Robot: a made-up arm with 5 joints.
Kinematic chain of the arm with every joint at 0, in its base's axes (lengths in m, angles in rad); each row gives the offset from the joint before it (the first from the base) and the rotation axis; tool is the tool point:
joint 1: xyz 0 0 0.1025 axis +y
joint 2: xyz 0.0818 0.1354 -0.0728 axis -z
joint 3: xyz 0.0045 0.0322 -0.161 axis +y
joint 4: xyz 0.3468 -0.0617 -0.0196 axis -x
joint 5: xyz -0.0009 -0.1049 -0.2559 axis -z
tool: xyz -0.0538 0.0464 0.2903
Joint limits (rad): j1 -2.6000..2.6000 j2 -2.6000..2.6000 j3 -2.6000..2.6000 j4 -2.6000..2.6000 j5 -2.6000..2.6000
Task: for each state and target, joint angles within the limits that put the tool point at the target. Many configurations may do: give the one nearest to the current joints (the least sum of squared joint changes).
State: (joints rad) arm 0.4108 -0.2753 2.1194 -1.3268 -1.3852
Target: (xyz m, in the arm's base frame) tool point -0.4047 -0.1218 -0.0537
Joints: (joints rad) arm 0.9730 -0.5427 2.0955 -1.1617 -1.7439
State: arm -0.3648 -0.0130 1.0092 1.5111 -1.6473
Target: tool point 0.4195 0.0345 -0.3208
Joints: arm -0.2370 0.2208 1.3020 1.2665 -2.0514
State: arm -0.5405 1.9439 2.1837 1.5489 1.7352
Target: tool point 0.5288 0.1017 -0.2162
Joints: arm -0.9120 1.9386 1.5550 1.5200 1.3577
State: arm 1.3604 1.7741 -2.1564 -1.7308 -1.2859
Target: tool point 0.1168 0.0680 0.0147
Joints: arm 1.4406 1.5901 -1.9122 -2.1103 -1.5383
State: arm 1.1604 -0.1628 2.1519 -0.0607 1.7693
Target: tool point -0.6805 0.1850 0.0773
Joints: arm 1.9319 -0.9835 1.2912 0.0918 2.3360
